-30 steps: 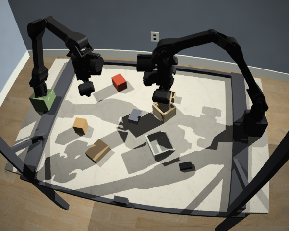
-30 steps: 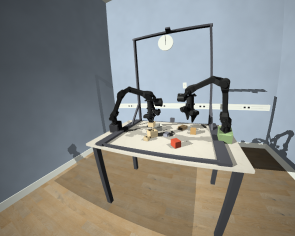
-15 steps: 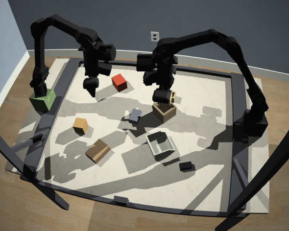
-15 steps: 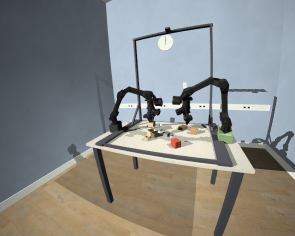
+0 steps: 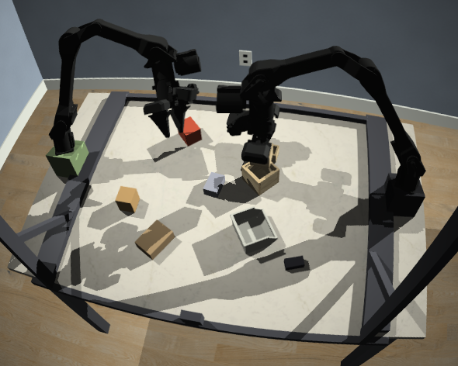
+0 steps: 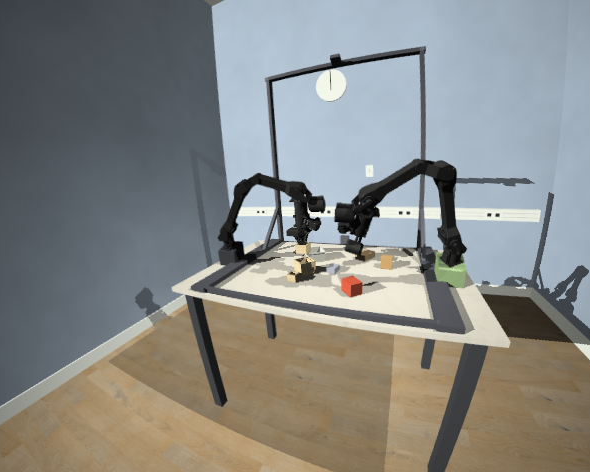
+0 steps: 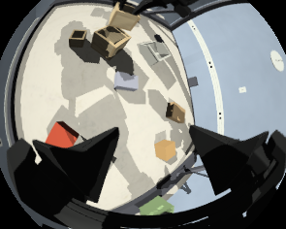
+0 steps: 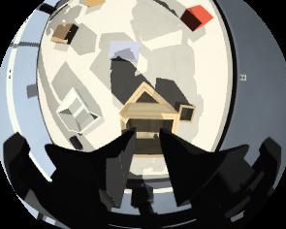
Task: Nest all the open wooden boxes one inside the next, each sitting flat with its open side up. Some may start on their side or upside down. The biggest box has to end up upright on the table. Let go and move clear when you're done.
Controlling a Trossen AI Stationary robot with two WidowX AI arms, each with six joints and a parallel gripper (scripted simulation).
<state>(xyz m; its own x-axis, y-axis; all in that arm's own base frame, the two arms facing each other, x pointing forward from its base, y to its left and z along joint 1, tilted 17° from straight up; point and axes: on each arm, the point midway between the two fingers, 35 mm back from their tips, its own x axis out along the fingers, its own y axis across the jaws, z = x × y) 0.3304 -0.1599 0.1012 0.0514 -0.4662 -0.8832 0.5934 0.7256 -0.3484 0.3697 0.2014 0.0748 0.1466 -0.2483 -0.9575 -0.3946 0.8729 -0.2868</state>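
The large wooden box lies 140 mm below my right hand. Round my right hand: grey-blue cube 40 mm behind, 130 mm to the left, 140 mm below; small wooden box 90 mm ahead, 20 mm to the right, 150 mm below; grey open tray 170 mm behind, 130 mm below.
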